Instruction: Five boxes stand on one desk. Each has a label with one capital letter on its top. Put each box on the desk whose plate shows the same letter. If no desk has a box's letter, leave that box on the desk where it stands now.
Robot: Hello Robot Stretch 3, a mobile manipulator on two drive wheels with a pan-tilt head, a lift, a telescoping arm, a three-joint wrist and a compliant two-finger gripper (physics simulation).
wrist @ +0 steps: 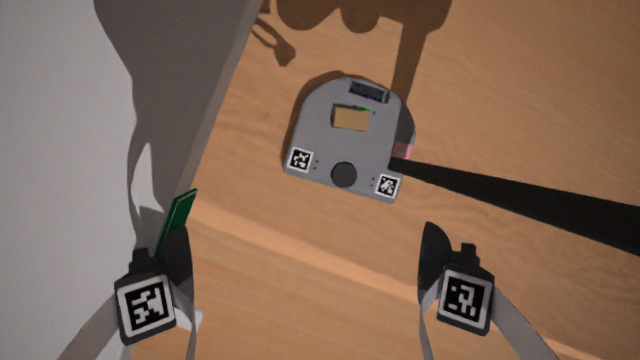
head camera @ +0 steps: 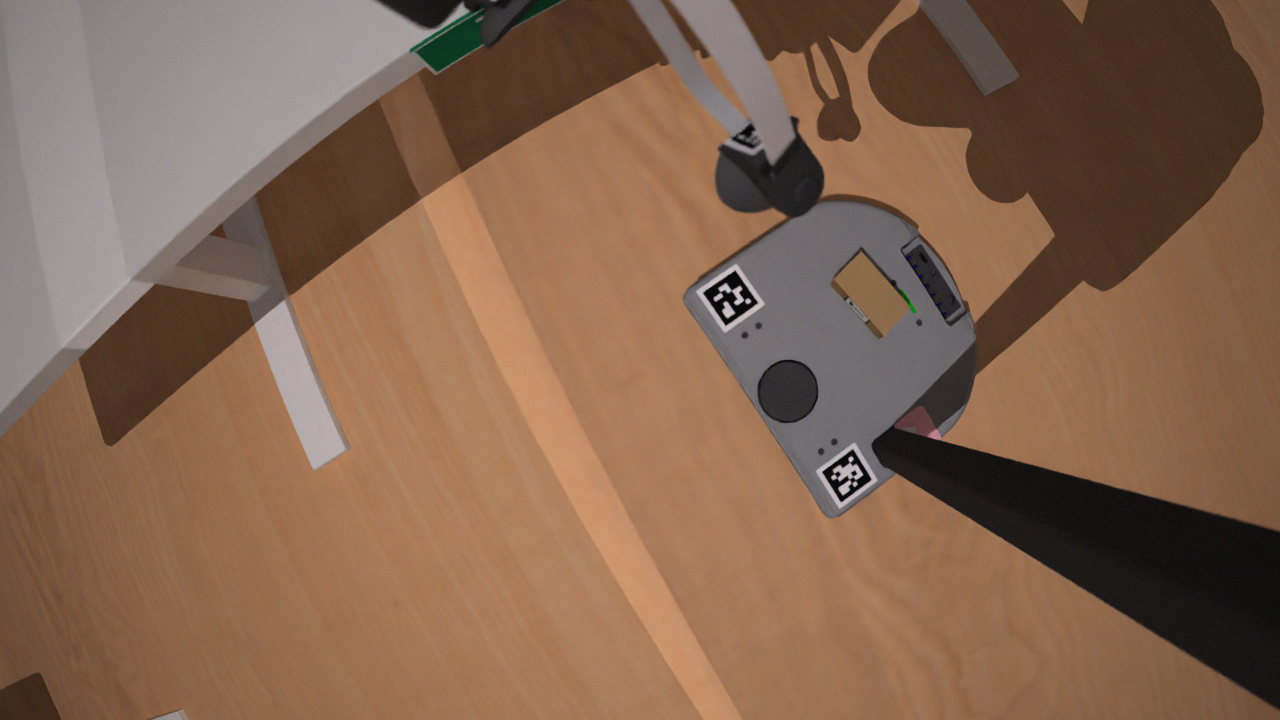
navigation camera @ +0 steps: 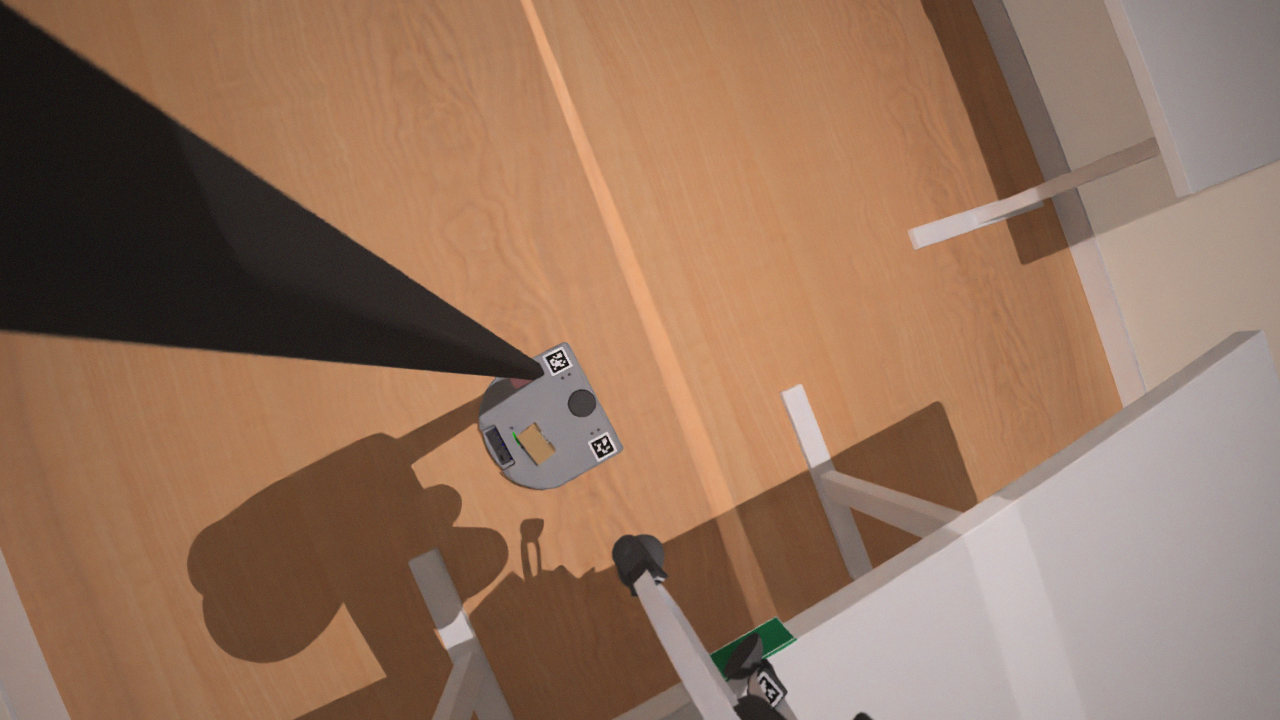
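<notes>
A white desk (head camera: 170, 116) (navigation camera: 1100, 582) (wrist: 55, 165) has a green plate (head camera: 447, 46) (navigation camera: 771, 634) (wrist: 179, 212) at its edge; no letter can be read on it. My gripper (head camera: 637, 98) (navigation camera: 691, 608) (wrist: 307, 253) is open, with a wide gap between its fingertips and no box between them. One fingertip overlaps the green plate in each view, and the other is out over the floor beside the desk edge. Whether a fingertip touches the plate is unclear. The five boxes and their labels do not show in these views.
My base (head camera: 836, 358) (navigation camera: 550, 425) (wrist: 322, 135) stands on the wood floor near the desk, with the black mast (head camera: 1074, 519) (navigation camera: 313, 277) (wrist: 525, 200) rising from it. Desk legs (head camera: 299, 385) (navigation camera: 805, 429) reach the floor. Another white desk (navigation camera: 1217, 89) stands by the beige wall (navigation camera: 1199, 259).
</notes>
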